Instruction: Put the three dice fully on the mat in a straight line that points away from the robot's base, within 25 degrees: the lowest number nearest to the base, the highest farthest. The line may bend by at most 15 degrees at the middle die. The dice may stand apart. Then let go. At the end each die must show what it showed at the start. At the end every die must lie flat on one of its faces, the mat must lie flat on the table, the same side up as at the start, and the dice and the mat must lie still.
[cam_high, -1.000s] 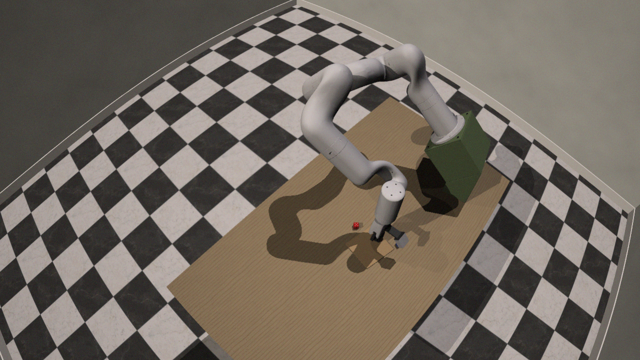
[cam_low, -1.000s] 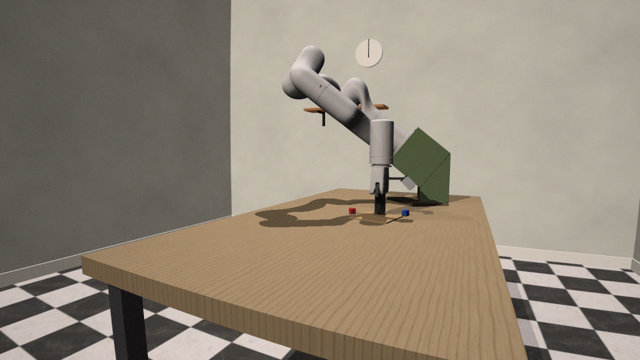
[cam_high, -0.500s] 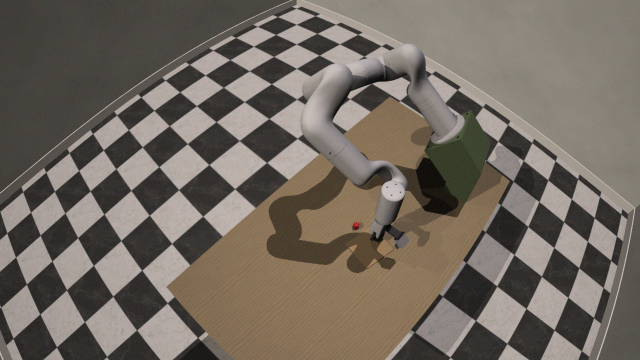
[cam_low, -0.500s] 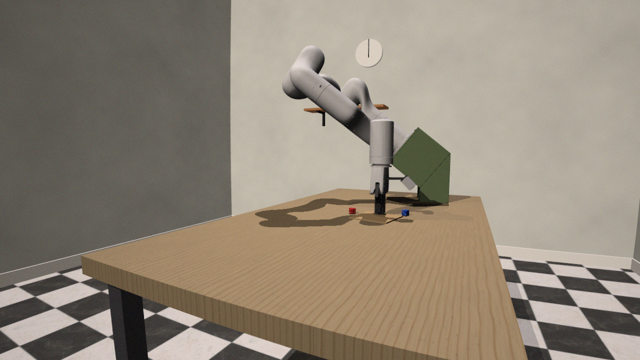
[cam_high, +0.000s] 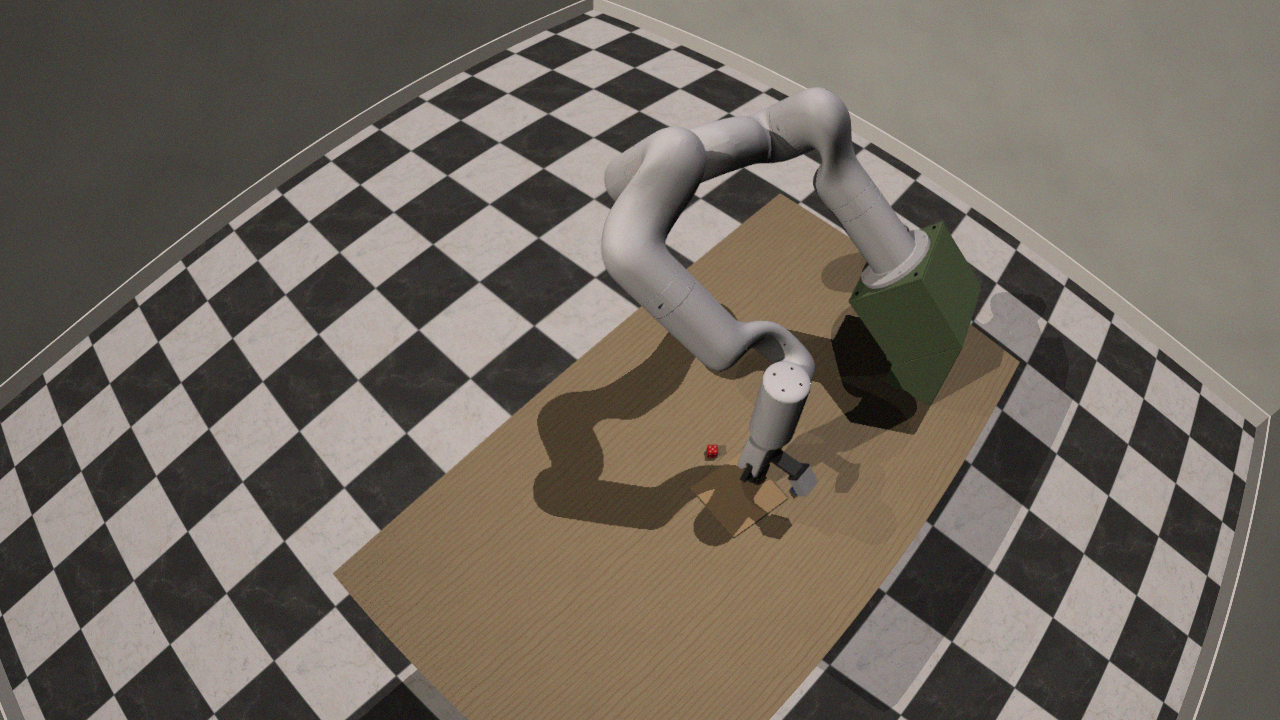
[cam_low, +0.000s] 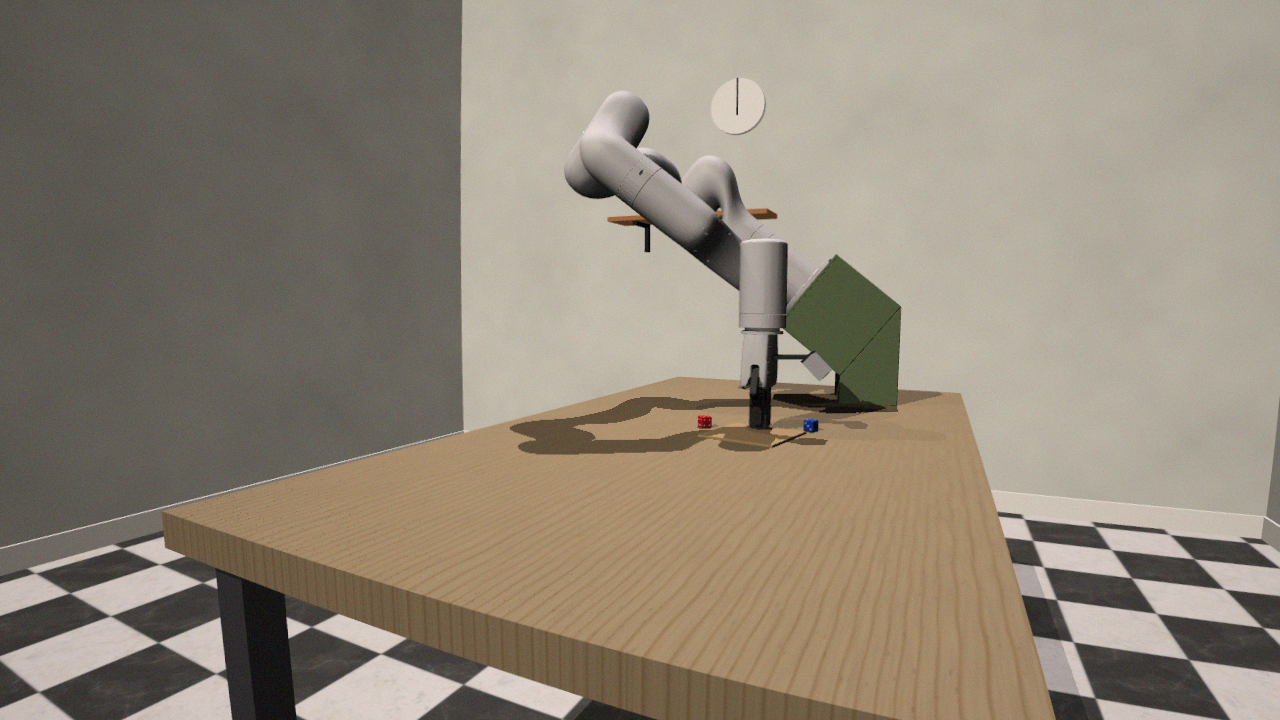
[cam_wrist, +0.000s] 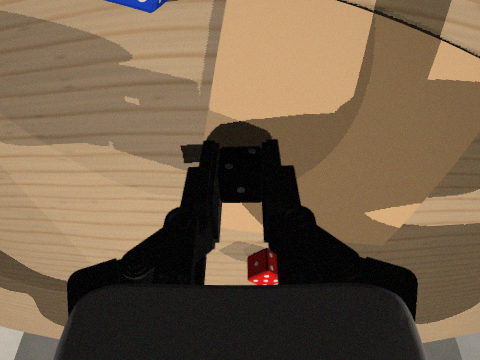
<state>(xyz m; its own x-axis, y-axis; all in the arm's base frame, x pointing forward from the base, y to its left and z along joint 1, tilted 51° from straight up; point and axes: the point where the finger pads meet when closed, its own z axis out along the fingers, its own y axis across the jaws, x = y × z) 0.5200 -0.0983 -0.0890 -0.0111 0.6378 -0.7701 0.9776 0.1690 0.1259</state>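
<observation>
Now: the black die 1 cm below my hand. Round my hand: tan mat 5 cm ahead, 2 cm below; red die 10 cm to the right, 2 cm below, 2 cm ahead; blue die 9 cm to the left, 3 cm behind, 2 cm below.
</observation>
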